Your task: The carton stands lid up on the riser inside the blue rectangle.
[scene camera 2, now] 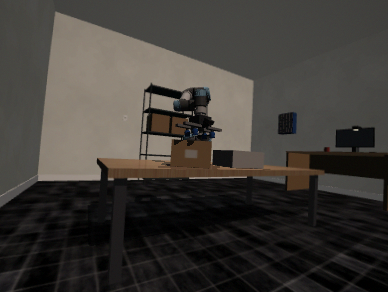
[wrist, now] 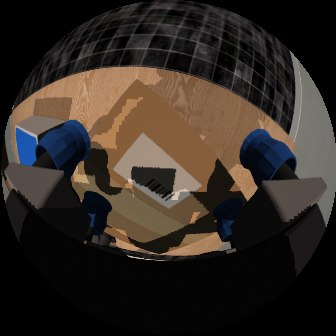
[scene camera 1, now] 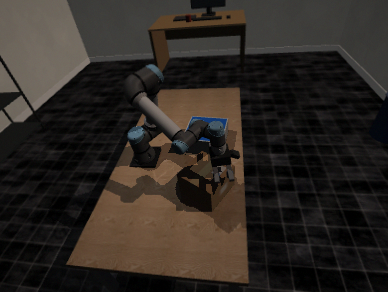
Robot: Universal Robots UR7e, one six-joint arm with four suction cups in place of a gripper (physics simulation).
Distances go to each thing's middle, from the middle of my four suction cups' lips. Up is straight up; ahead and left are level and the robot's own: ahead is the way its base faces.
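Labels:
I find the brown cardboard carton [scene camera 2: 184,153] 12 cm below my suction cup, 1 cm to the left of it and 9 cm behind it. The grey riser [scene camera 2: 228,158] is 13 cm below my suction cup, 5 cm behind it and 45 cm to the left of it.

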